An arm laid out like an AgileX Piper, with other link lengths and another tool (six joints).
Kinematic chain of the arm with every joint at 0, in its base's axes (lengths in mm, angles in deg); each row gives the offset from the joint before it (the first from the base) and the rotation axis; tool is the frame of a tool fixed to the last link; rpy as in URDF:
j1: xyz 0 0 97.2 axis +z
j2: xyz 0 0 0 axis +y
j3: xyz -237.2 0 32.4 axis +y
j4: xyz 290 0 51.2 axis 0.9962 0 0.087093
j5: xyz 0 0 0 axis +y
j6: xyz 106.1 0 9.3 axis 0.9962 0 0.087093
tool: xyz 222.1 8 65.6 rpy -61.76 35.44 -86.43
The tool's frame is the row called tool.
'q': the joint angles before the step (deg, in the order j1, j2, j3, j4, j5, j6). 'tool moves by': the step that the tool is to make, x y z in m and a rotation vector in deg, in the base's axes. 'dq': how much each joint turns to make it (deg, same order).
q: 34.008, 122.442, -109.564, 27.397, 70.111, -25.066
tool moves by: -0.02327, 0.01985, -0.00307, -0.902, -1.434, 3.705
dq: 3.808, 0.000, 0.000, -1.543, -0.707, 0.001
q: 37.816, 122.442, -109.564, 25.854, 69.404, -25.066
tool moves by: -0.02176, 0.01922, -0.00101, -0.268, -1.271, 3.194
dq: 3.442, 0.001, -0.001, -0.972, -0.896, 0.001
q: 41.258, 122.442, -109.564, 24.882, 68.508, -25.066
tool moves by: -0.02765, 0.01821, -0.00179, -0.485, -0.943, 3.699
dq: 3.724, -0.003, 0.004, -0.985, -0.392, -0.001
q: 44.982, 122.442, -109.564, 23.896, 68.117, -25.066
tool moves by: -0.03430, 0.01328, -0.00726, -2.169, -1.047, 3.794
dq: 4.749, -0.001, 0.002, -2.683, 0.337, 1.610
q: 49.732, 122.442, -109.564, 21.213, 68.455, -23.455
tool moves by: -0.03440, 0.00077, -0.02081, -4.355, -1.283, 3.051
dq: 5.145, 0.000, 1.509, -4.442, 0.238, 3.064
